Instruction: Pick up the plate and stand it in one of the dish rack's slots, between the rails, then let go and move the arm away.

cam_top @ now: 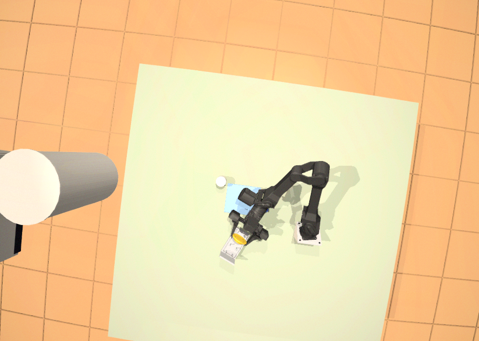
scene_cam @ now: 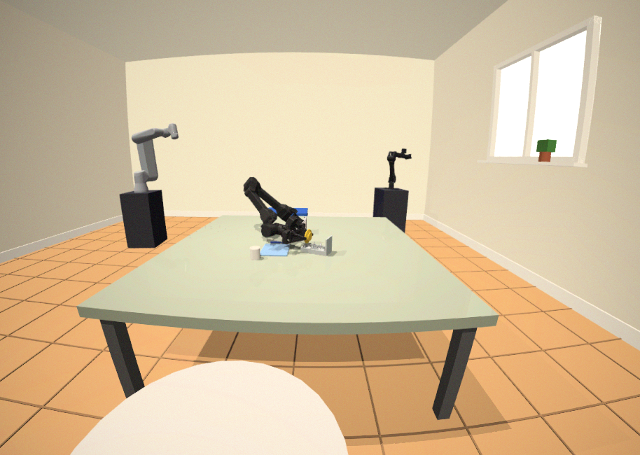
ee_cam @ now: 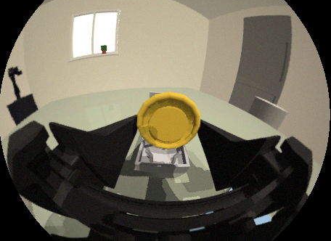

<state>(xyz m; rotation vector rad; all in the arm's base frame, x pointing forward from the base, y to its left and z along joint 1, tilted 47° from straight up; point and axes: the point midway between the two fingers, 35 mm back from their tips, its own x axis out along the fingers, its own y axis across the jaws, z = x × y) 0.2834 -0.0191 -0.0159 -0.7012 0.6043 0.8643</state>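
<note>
My gripper tip is now 50 mm above the grey dish rack, 30 mm to the right of it and 10 mm short of it. Round my gripper tip: light blue mat (170 mm to the right, 70 mm below, 20 mm behind); yellow plate (10 mm to the right); blue spoon (140 mm to the right, 130 mm behind, 70 mm below).
</note>
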